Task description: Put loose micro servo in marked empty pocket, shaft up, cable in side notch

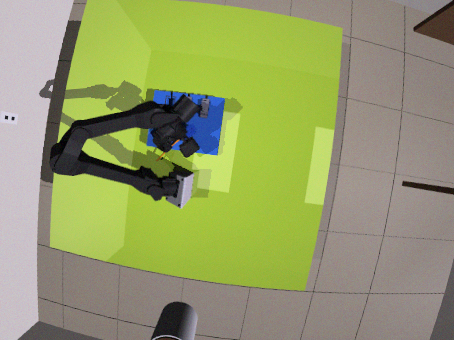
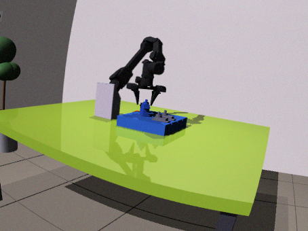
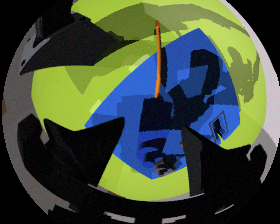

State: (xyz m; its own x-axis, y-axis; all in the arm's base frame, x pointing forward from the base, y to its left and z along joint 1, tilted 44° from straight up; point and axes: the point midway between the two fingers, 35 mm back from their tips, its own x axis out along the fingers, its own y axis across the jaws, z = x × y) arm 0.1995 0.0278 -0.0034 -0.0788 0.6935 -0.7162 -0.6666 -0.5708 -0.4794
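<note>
Now: the blue deck 1 cm ahead of my gripper tip, 1 cm to the left of it and 7 cm below it.
</note>
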